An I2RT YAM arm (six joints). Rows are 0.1 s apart.
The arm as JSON. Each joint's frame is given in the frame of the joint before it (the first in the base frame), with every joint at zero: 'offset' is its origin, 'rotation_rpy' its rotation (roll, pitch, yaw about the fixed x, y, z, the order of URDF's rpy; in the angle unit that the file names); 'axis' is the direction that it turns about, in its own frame. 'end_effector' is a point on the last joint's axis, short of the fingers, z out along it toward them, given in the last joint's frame.
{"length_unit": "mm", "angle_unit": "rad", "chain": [
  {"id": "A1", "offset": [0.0, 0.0, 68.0], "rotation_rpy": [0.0, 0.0, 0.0], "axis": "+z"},
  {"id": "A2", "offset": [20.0, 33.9, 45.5], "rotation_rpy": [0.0, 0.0, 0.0], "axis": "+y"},
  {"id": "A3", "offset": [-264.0, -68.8, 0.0], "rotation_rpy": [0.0, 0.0, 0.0], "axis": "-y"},
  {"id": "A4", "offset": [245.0, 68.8, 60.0], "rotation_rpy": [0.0, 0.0, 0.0], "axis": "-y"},
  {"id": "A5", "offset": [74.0, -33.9, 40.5], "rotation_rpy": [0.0, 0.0, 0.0], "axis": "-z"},
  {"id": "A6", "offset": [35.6, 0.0, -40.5], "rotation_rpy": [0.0, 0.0, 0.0], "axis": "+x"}
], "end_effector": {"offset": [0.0, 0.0, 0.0], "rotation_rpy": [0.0, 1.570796, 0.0]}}
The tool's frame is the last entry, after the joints.
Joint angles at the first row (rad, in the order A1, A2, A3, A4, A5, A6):
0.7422, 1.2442, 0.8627, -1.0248, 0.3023, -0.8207
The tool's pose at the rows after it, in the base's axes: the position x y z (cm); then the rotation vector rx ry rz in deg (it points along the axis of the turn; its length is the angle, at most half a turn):
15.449 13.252 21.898 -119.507 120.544 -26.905
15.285 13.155 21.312 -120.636 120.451 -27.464
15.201 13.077 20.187 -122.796 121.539 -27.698
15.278 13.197 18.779 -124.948 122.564 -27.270
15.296 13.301 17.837 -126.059 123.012 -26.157
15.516 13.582 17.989 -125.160 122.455 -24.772
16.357 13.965 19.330 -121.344 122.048 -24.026
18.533 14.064 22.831 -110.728 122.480 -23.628
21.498 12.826 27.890 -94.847 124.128 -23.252
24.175 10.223 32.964 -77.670 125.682 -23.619
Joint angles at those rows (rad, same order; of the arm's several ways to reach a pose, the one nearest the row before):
0.7624, 1.2530, 0.8589, -1.0233, 0.3100, -0.8238
0.7654, 1.2552, 0.8375, -1.0134, 0.3153, -0.8292
0.7654, 1.2781, 0.8097, -1.0031, 0.3149, -0.8314
0.7658, 1.3170, 0.7811, -0.9737, 0.3073, -0.8337
0.7666, 1.3411, 0.7605, -0.9459, 0.2935, -0.8352
0.7666, 1.3441, 0.7692, -0.9306, 0.2790, -0.8352
0.7513, 1.3392, 0.8192, -0.9302, 0.2730, -0.8303
0.6899, 1.3262, 0.9413, -0.9360, 0.2695, -0.8143
0.5735, 1.3186, 1.1137, -0.9485, 0.2531, -0.7853
0.4309, 1.3262, 1.2900, -0.9577, 0.2291, -0.7444

